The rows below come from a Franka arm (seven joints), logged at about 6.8 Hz.
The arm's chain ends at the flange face. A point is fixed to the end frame.
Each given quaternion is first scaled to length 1.
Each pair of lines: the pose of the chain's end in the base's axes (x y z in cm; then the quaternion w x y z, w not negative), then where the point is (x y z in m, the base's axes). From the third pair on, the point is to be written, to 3 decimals.
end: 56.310 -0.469 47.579 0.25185 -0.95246 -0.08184 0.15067
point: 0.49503 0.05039 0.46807
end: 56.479 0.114 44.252 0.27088 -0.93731 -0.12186 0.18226
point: 0.49186 0.05018 0.44081
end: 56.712 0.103 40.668 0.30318 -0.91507 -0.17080 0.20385
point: 0.490 0.043 0.411
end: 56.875 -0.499 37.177 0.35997 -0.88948 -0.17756 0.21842
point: 0.492 0.035 0.385
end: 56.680 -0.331 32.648 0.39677 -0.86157 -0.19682 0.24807
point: 0.489 0.031 0.348
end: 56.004 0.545 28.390 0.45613 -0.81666 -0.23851 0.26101
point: 0.481 0.031 0.313
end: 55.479 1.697 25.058 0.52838 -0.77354 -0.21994 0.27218
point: 0.480 0.040 0.290
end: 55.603 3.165 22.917 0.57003 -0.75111 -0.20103 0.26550
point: 0.484 0.055 0.273
